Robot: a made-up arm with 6 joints. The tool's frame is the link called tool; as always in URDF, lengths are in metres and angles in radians.
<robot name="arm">
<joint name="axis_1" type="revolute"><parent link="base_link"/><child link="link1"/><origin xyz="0 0 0.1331" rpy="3.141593 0 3.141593"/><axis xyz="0 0 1"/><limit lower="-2.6" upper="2.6"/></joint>
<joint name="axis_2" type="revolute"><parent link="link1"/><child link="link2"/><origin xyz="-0.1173 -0.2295 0.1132" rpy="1.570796 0 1.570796"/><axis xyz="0 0 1"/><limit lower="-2.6" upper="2.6"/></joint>
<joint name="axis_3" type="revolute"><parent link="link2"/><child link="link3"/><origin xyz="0.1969 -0.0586 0.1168" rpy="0 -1.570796 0"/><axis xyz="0 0 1"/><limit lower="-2.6" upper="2.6"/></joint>
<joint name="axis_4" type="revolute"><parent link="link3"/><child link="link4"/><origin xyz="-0.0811 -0.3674 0.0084" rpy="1.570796 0 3.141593"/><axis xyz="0 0 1"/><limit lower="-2.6" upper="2.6"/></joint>
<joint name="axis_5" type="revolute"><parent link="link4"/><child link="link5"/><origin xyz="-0.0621 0.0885 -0.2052" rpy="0 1.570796 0"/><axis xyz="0 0 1"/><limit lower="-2.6" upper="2.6"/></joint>
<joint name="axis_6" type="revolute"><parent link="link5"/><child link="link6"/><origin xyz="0.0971 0.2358 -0.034" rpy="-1.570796 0 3.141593"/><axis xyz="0 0 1"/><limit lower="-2.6" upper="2.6"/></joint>
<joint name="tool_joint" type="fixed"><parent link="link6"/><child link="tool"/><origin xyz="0.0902 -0.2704 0.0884" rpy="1.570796 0 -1.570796"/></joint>
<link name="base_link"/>
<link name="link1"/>
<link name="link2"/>
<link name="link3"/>
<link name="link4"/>
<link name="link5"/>
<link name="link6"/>
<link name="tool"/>
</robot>
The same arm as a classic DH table. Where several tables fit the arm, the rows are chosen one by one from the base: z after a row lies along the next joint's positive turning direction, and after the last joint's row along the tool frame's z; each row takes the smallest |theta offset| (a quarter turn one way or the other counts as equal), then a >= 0, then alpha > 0; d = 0 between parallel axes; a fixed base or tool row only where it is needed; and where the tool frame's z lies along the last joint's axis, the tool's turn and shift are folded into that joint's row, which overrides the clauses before.
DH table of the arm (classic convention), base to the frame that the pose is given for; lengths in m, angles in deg. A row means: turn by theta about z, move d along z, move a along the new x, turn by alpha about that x. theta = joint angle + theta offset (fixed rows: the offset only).
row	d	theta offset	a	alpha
base (fixed)	0	0	0	180
axis_1	-0.0199	90	0.2295	-90
axis_2	-0.0005	90	0.0586	90
axis_3	-0.1885	-90	0.0811	90
axis_4	-0.5726	90	0.0885	90
axis_5	-0.0961	-90	0.0971	90
axis_6	-0.1474	90	0.2704	90
tool (fixed)	-0.0902	0	0	0
Joint limits (deg, base to tool): -148.97..148.97 -148.97..148.97 -148.97..148.97 -148.97..148.97 -148.97..148.97 -148.97..148.97

